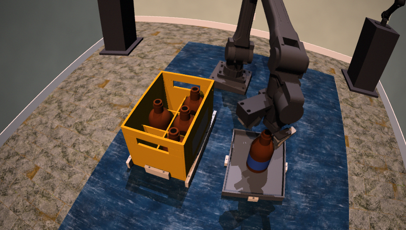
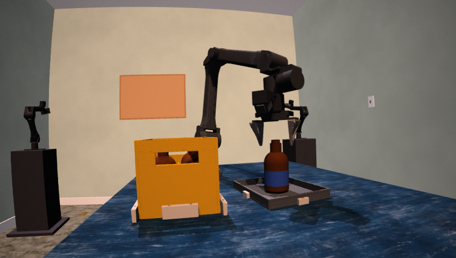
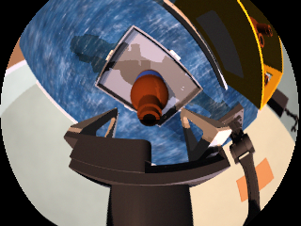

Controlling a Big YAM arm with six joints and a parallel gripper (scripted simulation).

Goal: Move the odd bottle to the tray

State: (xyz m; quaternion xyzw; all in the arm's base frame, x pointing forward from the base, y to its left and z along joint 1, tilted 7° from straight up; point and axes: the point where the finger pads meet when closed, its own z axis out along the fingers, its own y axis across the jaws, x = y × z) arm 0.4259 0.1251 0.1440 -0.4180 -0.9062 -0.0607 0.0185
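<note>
Right now my hand is 14 cm above the dark grey tray. Round my hand: orange crate (28 cm to the right, 7 cm below, 4 cm behind).
</note>
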